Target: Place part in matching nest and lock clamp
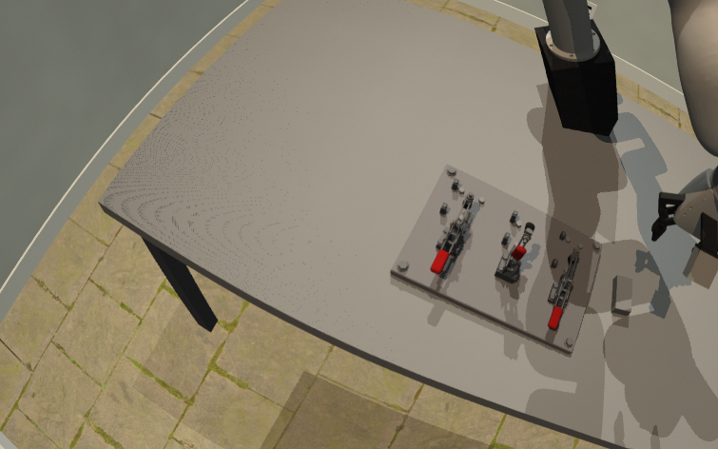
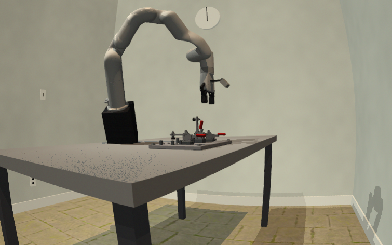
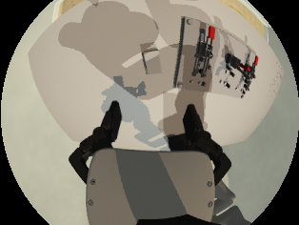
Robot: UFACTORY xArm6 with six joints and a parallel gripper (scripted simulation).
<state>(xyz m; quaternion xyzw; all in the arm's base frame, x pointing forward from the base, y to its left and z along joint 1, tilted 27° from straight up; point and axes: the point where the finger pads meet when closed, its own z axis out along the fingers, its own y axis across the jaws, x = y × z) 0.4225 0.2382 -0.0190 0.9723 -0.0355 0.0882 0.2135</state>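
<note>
The grey part is 200 mm below my hand. Round my hand: toggle clamp 30 mm ahead, 360 mm to the right, 160 mm below; fixture plate 10 mm ahead, 250 mm to the right, 210 mm below.
</note>
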